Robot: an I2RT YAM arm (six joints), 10 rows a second.
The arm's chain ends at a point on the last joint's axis. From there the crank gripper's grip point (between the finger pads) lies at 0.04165 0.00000 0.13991 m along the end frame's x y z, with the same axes.
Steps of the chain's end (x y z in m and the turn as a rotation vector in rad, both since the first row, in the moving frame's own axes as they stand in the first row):
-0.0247, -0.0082, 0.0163, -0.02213, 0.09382, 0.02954
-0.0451, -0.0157, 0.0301, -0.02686, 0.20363, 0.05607
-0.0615, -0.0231, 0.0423, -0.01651, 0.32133, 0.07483
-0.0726, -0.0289, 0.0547, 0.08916, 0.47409, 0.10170
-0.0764, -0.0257, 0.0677, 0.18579, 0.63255, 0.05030
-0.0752, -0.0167, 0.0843, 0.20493, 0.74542, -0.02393
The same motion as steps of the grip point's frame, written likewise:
-0.0118, -0.0037, 0.0117, -0.02213, 0.09382, 0.02954
-0.0179, -0.0090, 0.0187, -0.02686, 0.20363, 0.05607
-0.0197, -0.0162, 0.0220, -0.01651, 0.32133, 0.07483
-0.0131, -0.0326, 0.0200, 0.08916, 0.47409, 0.10170
-0.0017, -0.0434, 0.0141, 0.18579, 0.63255, 0.05030
0.0077, -0.0417, 0.0164, 0.20493, 0.74542, -0.02393

